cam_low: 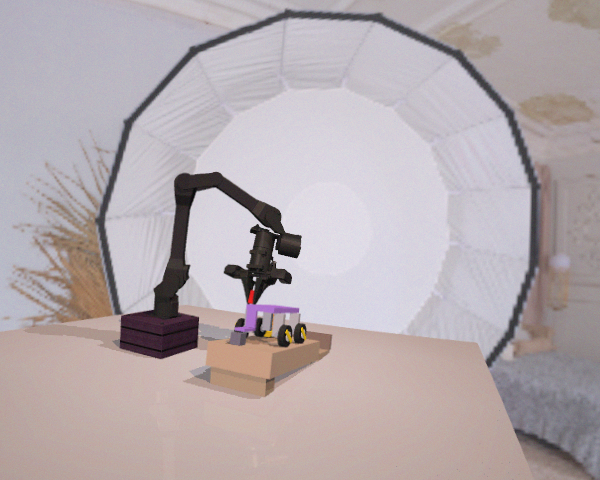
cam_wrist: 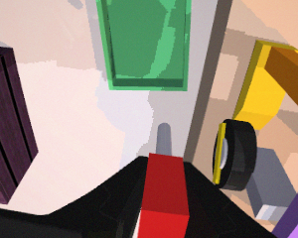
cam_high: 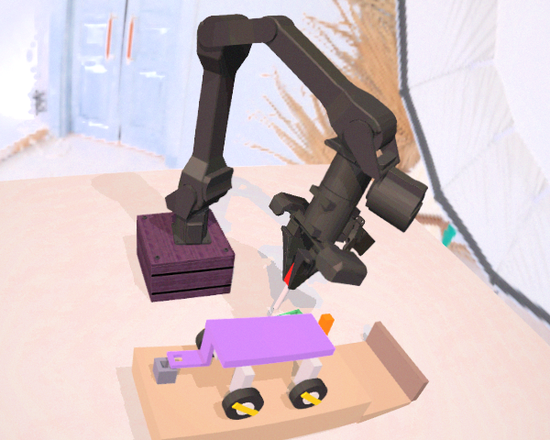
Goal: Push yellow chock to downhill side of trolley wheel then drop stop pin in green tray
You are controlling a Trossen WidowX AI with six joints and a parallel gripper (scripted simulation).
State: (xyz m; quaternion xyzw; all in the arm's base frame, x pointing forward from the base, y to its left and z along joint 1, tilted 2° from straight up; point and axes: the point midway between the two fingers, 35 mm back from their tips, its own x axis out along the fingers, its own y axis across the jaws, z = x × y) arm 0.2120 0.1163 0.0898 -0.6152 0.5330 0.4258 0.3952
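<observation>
Now: the yellow chock 60 mm ahead of my gripper tip, 20 mm to the left of it and 60 mm below it. From my gripper tip the other things lie so: tan ramp (110 mm ahead, 70 mm to the right, 90 mm below); red-headed stop pin (right at my gripper tip); purple trolley (110 mm ahead, 70 mm to the right, 30 mm below).
</observation>
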